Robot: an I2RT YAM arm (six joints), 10 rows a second.
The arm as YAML. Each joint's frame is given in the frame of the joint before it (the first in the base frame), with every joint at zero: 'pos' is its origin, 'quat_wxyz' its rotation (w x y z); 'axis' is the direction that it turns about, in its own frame. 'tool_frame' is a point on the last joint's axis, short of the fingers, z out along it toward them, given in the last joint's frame.
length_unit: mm
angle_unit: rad
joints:
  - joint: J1
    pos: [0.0, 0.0, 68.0]
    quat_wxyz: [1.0, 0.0, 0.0, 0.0]
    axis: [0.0, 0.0, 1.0]
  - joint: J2
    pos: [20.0, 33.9, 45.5]
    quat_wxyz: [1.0, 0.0, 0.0, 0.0]
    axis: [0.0, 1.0, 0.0]
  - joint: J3
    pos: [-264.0, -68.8, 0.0]
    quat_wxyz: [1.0, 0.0, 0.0, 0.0]
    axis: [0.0, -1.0, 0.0]
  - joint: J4
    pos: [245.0, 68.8, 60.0]
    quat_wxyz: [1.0, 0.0, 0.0, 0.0]
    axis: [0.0, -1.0, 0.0]
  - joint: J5
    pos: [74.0, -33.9, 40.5]
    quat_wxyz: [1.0, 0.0, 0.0, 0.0]
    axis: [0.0, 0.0, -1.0]
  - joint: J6
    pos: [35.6, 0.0, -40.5]
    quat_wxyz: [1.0, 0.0, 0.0, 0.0]
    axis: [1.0, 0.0, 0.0]
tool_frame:
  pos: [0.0, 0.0, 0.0]
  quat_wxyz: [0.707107, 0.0, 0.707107, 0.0]
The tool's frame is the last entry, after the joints.
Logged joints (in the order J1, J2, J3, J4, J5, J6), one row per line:
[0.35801 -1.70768 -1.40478 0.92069 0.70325 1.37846]
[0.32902 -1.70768 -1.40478 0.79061 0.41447 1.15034]
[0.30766 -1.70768 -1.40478 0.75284 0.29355 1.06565]
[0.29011 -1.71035 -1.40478 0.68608 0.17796 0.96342]
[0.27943 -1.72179 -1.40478 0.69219 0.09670 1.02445]
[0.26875 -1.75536 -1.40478 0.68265 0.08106 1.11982]
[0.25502 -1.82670 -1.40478 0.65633 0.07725 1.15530]
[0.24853 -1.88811 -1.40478 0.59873 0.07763 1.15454]
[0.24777 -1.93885 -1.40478 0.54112 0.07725 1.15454]
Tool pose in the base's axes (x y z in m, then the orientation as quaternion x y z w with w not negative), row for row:
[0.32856 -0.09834 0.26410 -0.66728 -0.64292 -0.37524 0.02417]
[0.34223 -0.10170 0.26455 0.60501 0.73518 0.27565 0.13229]
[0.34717 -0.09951 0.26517 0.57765 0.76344 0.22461 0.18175]
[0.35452 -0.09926 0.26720 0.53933 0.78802 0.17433 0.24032]
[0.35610 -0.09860 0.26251 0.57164 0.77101 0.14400 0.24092]
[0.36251 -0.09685 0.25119 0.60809 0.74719 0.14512 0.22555]
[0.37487 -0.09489 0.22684 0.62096 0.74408 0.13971 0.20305]
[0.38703 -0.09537 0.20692 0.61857 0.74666 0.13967 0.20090]
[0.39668 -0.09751 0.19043 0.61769 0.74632 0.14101 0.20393]
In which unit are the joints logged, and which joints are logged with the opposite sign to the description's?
The joints are logged in radians. Opposite sign: J1, J2, J3, J4, J5.
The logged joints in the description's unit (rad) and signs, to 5 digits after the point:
[-0.35801 1.70768 1.40478 -0.92069 -0.70325 1.37846]
[-0.32902 1.70768 1.40478 -0.79061 -0.41447 1.15034]
[-0.30766 1.70768 1.40478 -0.75284 -0.29355 1.06565]
[-0.29011 1.71035 1.40478 -0.68608 -0.17796 0.96342]
[-0.27943 1.72179 1.40478 -0.69219 -0.09670 1.02445]
[-0.26875 1.75536 1.40478 -0.68265 -0.08106 1.11982]
[-0.25502 1.82670 1.40478 -0.65633 -0.07725 1.15530]
[-0.24853 1.88811 1.40478 -0.59873 -0.07763 1.15454]
[-0.24777 1.93885 1.40478 -0.54112 -0.07725 1.15454]

